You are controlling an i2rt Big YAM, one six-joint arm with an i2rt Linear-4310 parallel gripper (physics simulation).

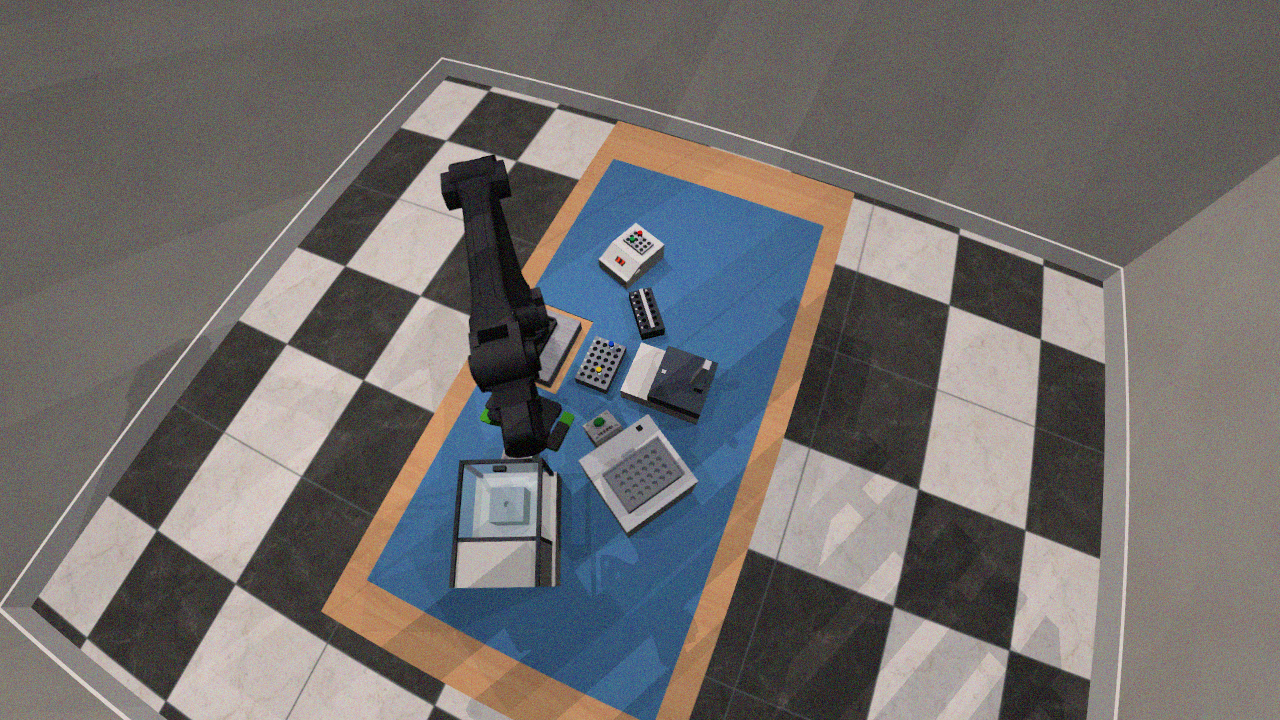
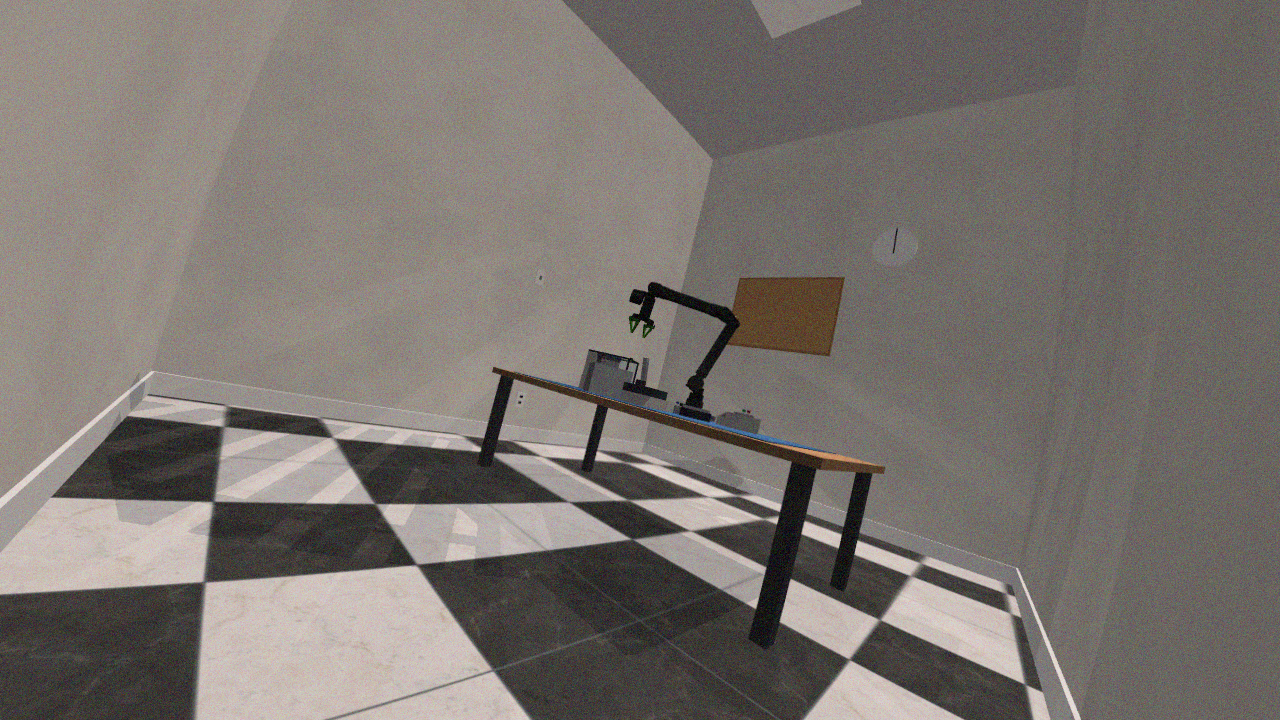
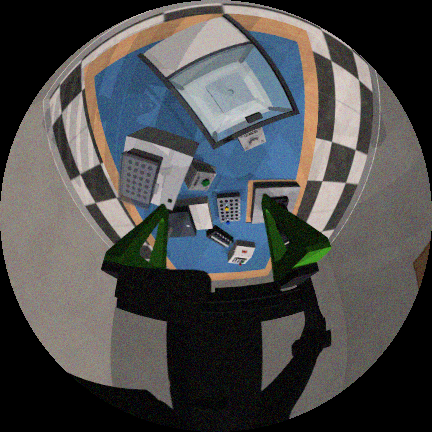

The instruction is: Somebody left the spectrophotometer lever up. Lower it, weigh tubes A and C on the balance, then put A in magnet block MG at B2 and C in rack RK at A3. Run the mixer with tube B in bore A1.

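Places are measured from the arm's base along level axes (x left, y back, z up), in millimetres.
Pixels of known places: gripper, fingertip midpoint: (image 2: 637, 335) (image 3: 212, 202); arm's base, origin of the base link: (image 1: 533, 335).
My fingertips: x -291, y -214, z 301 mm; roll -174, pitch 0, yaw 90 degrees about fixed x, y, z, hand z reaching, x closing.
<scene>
Ahead of a thing's pixels: the offset from my fingertips to its top centre. "*": to the spot under its first point.
My gripper (image 1: 528, 419) (image 2: 640, 334) (image 3: 212, 202) is open and empty, high above the table beside the glass-walled balance {dx -115, dy +46, dz -114 mm} (image 1: 507, 564) (image 3: 197, 47). A grey rack (image 1: 600, 362) (image 3: 229, 207) holds a blue-topped and a yellow-topped tube. A white box with a sloped front {dx +620, dy +77, dz -267 mm} (image 1: 631, 252) (image 3: 242, 251) has red and green spots among its holes. A black block with a pale strip {dx +470, dy -29, dz -289 mm} (image 1: 646, 311) (image 3: 220, 236) looks like the magnet block. A white and dark box {dx +303, dy -154, dz -235 mm} (image 1: 671, 380) (image 3: 201, 216) may be the spectrophotometer; its lever position is unclear. Tube letters are unreadable.
A white unit with a grey holed block {dx +73, dy -138, dz -147 mm} (image 1: 638, 474) (image 3: 141, 178) stands beside the balance. A small box with a green button {* dx +127, dy -51, dz -265 mm} (image 1: 601, 427) (image 3: 201, 175) is near it. A small grey panel {dx +14, dy +105, dz -262 mm} (image 3: 251, 139) lies before the balance. The arm's base plate (image 1: 562, 344) (image 3: 259, 205) is by the rack.
</scene>
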